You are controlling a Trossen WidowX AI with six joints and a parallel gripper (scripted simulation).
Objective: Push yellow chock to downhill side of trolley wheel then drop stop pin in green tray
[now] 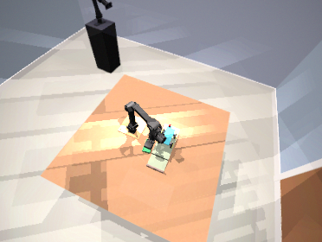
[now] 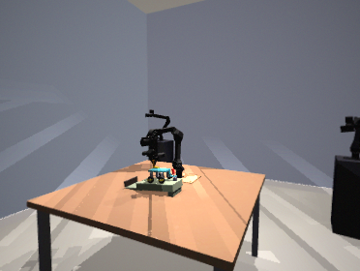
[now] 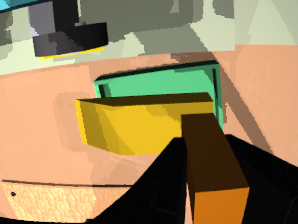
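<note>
Now: gripper tip 22 cm to the right of the red-headed stop pin, 6 cm short of it and 3 cm above it. Round my gripper tip: blue trolley (12 cm to the left, 9 cm ahead, 4 cm below); then yellow chock (2 cm to the left, 1 cm below); then green tray (16 cm below, 4 cm behind, 1 cm to the left).
</note>
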